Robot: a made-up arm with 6 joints.
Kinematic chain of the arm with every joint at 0, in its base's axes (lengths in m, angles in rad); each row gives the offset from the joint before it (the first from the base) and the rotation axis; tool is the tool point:
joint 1: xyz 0 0 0.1 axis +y
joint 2: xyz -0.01 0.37 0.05 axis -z
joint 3: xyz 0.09 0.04 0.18 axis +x
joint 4: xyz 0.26 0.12 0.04 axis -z
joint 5: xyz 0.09 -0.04 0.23 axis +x
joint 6: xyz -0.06 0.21 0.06 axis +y
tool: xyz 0 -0.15 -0.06
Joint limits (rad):
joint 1: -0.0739..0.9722
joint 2: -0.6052..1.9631
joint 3: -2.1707..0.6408
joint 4: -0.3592..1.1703
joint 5: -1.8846..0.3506
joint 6: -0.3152..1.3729
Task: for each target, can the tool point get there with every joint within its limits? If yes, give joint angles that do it. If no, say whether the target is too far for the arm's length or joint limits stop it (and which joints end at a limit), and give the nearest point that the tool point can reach.
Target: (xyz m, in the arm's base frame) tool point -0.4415 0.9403 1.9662
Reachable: no: too far | nearest point 0.1321 0.6967 0.6863 | short by 1.424 m
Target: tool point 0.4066 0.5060 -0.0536
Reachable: yes | joints 0.4673 0.2942 -1.8931 0.9774 -0.0764 -0.0175
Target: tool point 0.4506 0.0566 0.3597
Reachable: yes | joints 0.4625 1.4132 -0.2849 -0.1934 -0.3497 0.3439
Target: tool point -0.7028 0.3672 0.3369
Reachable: no: joint limits stop it (at a limit: joint 1, joint 2, joint 3, joint 5, joint 6) | nearest point -0.2163 0.0753 0.5131 | short by 0.594 m
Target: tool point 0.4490 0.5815 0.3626
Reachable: yes | joints 0.3125 0.0920 -0.3204 0.8006 -1.4803 1.2419
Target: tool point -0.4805 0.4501 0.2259
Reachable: no: joint limits stop it (at a limit: joint 1, joint 2, joint 3, joint 5, joint 6) | nearest point -0.2050 0.0914 0.5173 | short by 0.538 m
